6 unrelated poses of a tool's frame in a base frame.
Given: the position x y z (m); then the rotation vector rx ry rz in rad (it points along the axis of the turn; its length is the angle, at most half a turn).
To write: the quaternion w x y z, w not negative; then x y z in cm. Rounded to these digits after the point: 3 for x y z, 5 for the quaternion.
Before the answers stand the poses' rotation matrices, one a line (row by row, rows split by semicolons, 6 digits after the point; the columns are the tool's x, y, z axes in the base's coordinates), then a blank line. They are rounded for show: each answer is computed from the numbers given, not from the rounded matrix.
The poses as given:
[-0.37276, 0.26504, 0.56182, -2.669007, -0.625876, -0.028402]
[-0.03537, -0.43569, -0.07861, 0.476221, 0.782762, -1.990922]
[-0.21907, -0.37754, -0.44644, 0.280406, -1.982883, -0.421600]
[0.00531, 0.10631, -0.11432, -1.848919, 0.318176, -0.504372]
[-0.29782, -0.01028, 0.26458, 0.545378, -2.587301, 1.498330]
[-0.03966, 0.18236, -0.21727, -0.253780, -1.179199, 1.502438]
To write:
0.899674 0.430989 -0.069534; 0.422920 -0.820927 0.383690; 0.108284 -0.374603 -0.920840
-0.507038 0.861650 -0.021707; -0.616145 -0.379952 -0.689929; -0.602725 -0.336446 0.723551
-0.430601 -0.010420 -0.902482; -0.376691 0.910753 0.169215; 0.820175 0.412821 -0.396096
0.871530 0.029357 0.489463; -0.454389 -0.326829 0.828682; 0.184298 -0.944627 -0.271502
-0.930524 -0.355143 0.089434; -0.254330 0.450928 -0.855558; 0.263518 -0.818863 -0.509923
-0.325058 -0.622216 -0.712169; 0.839624 0.156644 -0.520091; 0.435166 -0.767014 0.471509

[0.19869, -0.95413, -0.22374, -0.01015, -37.276, 26.504, 56.182]
[0.45732, 0.19324, 0.31762, -0.80786, -3.537, -43.569, -7.861]
[0.52059, 0.11699, -0.82726, -0.17589, -21.907, -37.754, -44.644]
[0.56418, -0.78579, 0.13522, -0.21436, 0.531, 10.631, -11.432]
[0.05119, 0.17921, -0.85020, 0.49236, -29.782, -1.028, 26.458]
[0.57077, -0.10815, -0.50254, 0.64030, -3.966, 18.236, -21.727]

